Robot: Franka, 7 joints.
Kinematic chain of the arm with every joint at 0, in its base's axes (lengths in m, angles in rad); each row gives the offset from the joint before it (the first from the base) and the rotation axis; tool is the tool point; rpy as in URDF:
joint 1: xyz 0 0 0.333 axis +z
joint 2: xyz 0 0 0 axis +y
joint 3: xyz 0 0 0.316 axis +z
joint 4: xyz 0.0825 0 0 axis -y
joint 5: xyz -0.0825 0 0.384 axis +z
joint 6: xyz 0 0 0 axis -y
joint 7: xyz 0.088 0 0 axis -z
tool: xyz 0 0 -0.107 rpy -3.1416 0 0
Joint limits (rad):
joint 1: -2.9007..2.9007
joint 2: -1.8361..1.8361
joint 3: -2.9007..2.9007
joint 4: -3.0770..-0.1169
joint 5: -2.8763..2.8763
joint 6: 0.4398..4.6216
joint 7: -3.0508..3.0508
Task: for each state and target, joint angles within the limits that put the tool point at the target. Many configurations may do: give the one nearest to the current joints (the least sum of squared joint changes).
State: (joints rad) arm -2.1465 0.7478 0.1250 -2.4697 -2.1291 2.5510 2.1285
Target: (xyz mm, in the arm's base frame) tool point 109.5 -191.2 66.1
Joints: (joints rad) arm -2.0255 0.6103 0.4901 -2.7943 -2.1382 2.8135 2.1285
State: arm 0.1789 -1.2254 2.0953 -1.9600 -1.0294 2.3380 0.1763
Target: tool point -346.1 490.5 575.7
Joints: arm 0.3664 -1.0738 1.3871 -1.8283 -1.0544 2.1640 0.1763
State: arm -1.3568 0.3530 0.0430 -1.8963 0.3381 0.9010 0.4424
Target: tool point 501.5 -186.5 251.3
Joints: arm -0.8467 0.6435 0.4109 -1.7185 0.4708 1.1399 0.4424
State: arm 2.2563 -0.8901 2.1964 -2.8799 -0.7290 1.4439 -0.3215
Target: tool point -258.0 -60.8 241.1
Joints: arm 2.1118 -0.9776 2.0251 -2.8007 -0.8104 1.4820 -0.3215
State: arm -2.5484 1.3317 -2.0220 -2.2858 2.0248 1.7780 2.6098
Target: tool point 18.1 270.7 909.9
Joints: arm -2.8252 0.9997 -2.8029 -1.9742 2.1227 1.9410 2.6098
